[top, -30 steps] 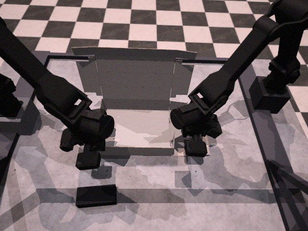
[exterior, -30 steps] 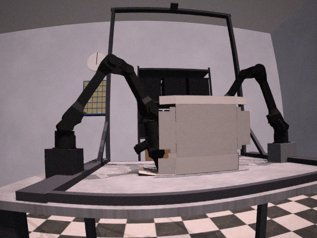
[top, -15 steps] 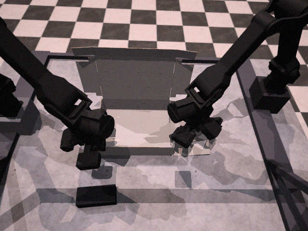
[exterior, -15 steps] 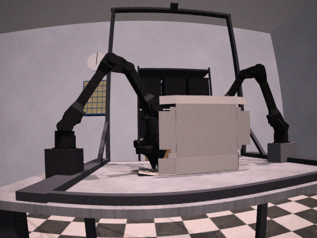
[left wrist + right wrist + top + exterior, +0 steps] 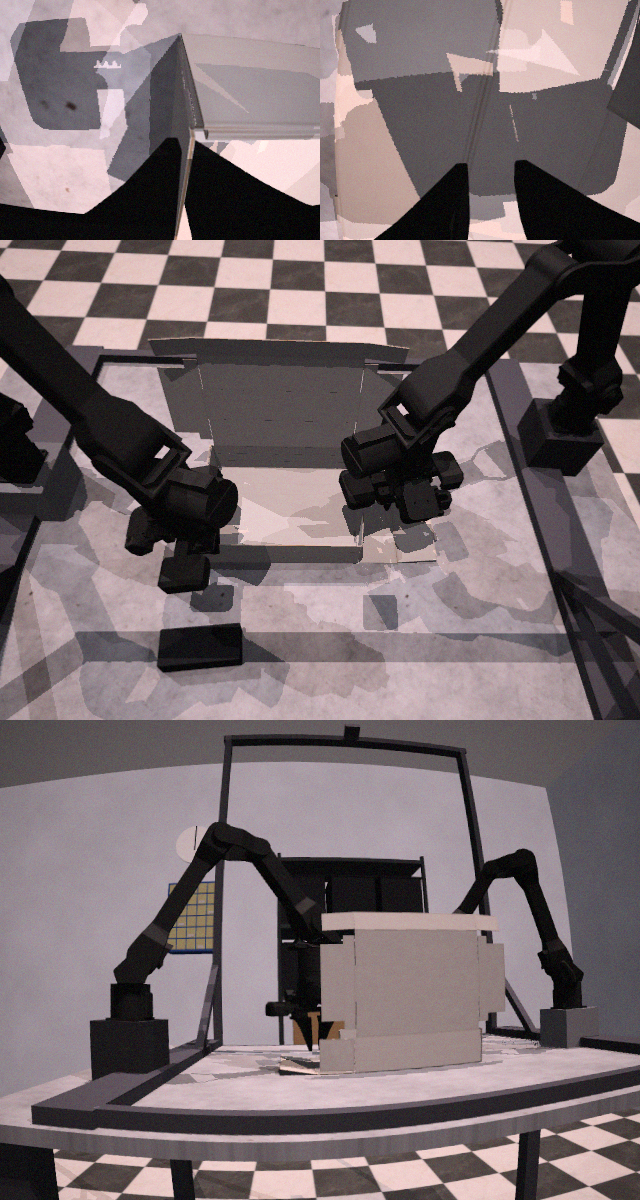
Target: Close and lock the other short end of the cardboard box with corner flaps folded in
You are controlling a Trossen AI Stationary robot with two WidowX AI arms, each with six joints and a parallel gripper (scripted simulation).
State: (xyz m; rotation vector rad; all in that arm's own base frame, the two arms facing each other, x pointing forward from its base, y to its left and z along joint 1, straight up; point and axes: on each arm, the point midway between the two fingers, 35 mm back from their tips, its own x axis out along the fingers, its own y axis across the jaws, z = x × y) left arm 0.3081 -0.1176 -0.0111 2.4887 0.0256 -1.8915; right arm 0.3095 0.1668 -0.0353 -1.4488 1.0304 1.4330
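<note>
The black block lies 140 mm behind my left hand, 60 mm below it and 20 mm to the left of it.
</note>
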